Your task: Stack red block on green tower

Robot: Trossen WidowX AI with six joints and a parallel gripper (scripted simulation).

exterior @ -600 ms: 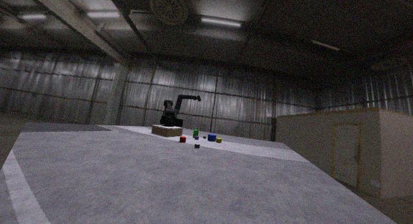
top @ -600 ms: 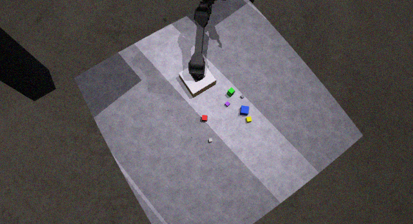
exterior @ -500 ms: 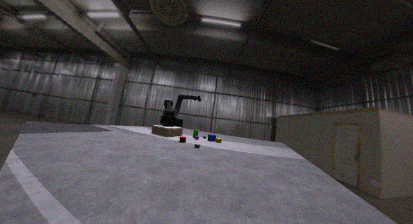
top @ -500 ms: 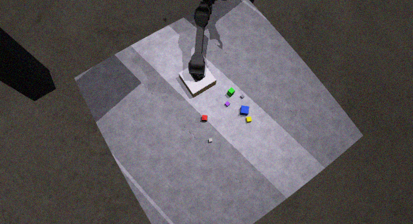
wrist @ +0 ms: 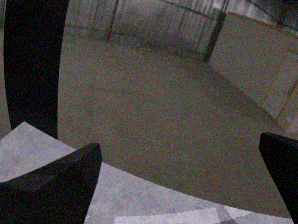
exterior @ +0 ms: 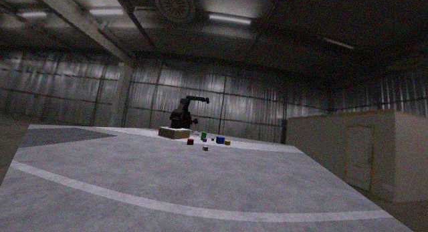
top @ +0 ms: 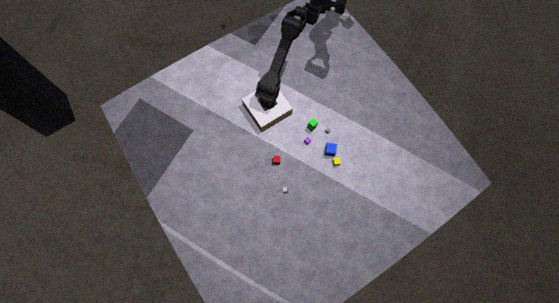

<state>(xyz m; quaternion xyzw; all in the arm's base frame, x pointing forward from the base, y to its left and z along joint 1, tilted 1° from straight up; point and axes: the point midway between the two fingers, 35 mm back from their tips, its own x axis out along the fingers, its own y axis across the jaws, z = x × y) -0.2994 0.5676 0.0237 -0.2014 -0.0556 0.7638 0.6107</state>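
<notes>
My gripper tip is 690 mm to the left of the red block, 540 mm short of it and 70 mm above it. The rest, counted from my gripper tip: purple block 540 mm to the right, 530 mm ahead, 70 mm below; yellow block 680 mm ahead, 480 mm to the right, 70 mm below; blue block 620 mm ahead, 480 mm to the right, 60 mm below.
</notes>
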